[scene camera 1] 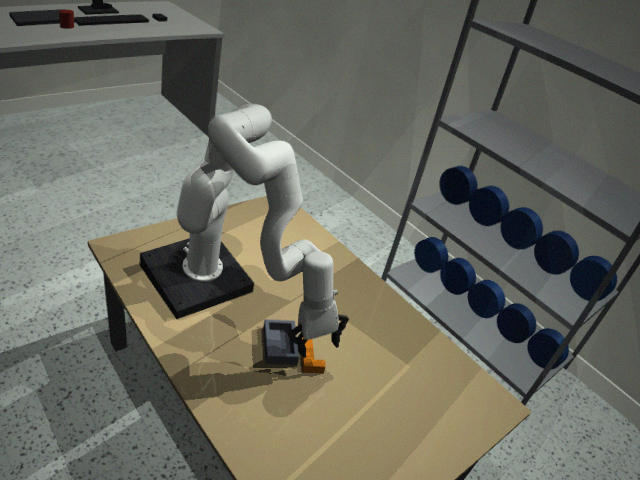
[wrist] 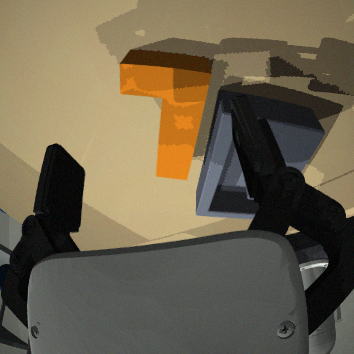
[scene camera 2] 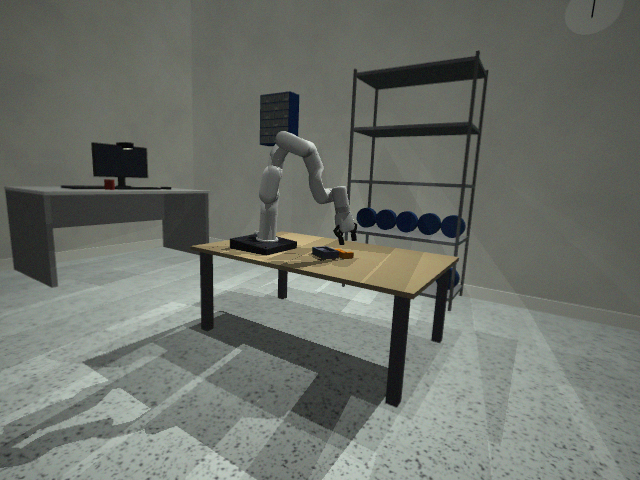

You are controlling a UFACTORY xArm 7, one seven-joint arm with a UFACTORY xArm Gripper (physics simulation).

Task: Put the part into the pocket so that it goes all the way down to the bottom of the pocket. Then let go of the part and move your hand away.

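Places are measured from the arm's base along level axes (x up, y right, z ahead), in metres.
Pixels of known places: gripper, fingertip midpoint: (scene camera 1: pixel 319 349) (wrist: pixel 144 135) (scene camera 2: pixel 348 242); arm's base, origin of the base link: (scene camera 1: pixel 202 267) (wrist: pixel 305 270) (scene camera 2: pixel 267 239).
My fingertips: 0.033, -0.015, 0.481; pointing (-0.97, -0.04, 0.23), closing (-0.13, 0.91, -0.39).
Observation:
For each thing: its top centre in the pictures, then the offset to it from my fingertips, as dx, dy, dz. Level surfaces: height alone.
- orange L-shaped part, middle of its top: (wrist: pixel 158 131) (scene camera 1: pixel 313 351) (scene camera 2: pixel 343 250) -0.050, -0.023, -0.030
- grey block with the pocket, middle of its top: (wrist: pixel 252 181) (scene camera 1: pixel 281 337) (scene camera 2: pixel 325 248) -0.044, +0.016, -0.120
- wooden table, its level: dx -0.080
The orange L-shaped part (scene camera 1: pixel 313 365) (scene camera 2: pixel 346 254) (wrist: pixel 182 122) lies flat on the table, outside the pocket and beside the grey block. The grey block with the pocket (scene camera 1: pixel 280 360) (scene camera 2: pixel 324 252) (wrist: pixel 212 160) sits close to the part, with a narrow gap between them in the wrist view. My gripper (scene camera 1: pixel 317 345) (scene camera 2: pixel 347 240) (wrist: pixel 144 135) is wide open and empty, above the table near the part. In the wrist view its right finger hides some of the block and pocket. In scene camera 1 a finger overlaps the block's right edge and the hand hides the part's far end.
The wooden table (scene camera 1: pixel 361 413) (scene camera 2: pixel 392 268) carries the arm's black base plate (scene camera 1: pixel 196 289) (scene camera 2: pixel 263 244) behind the block. A shelf rack (scene camera 1: pixel 448 98) (scene camera 2: pixel 352 124) with blue discs stands beyond the table. A desk (scene camera 1: pixel 191 67) (scene camera 2: pixel 28 232) stands at the back left.

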